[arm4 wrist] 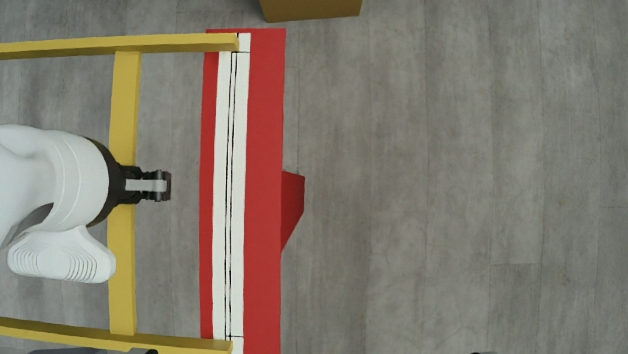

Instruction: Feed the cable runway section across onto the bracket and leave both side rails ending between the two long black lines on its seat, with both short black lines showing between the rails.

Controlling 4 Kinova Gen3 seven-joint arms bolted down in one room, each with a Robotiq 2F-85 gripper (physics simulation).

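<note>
The yellow cable runway section (122,275) comes in from the left, with two side rails and a crossbar. The upper rail (175,43) and lower rail (175,343) end over the white seat (220,200) of the red bracket (264,175), at the two long black lines; whether each tip lies between them is unclear. The short black lines (244,52) (237,336) show close inside the rails. Arm4's gripper (314,352) is open, its fingertips at the bottom edge. Another arm's gripper (166,185) is seen side-on over the crossbar, left of the bracket; its number and opening cannot be told.
A brown box (312,9) stands at the top edge, above the bracket. The white arm (60,175) covers the left middle and part of the crossbar. A red angled piece (292,205) sticks out from the bracket's right side. Grey plank floor (450,150) lies to the right.
</note>
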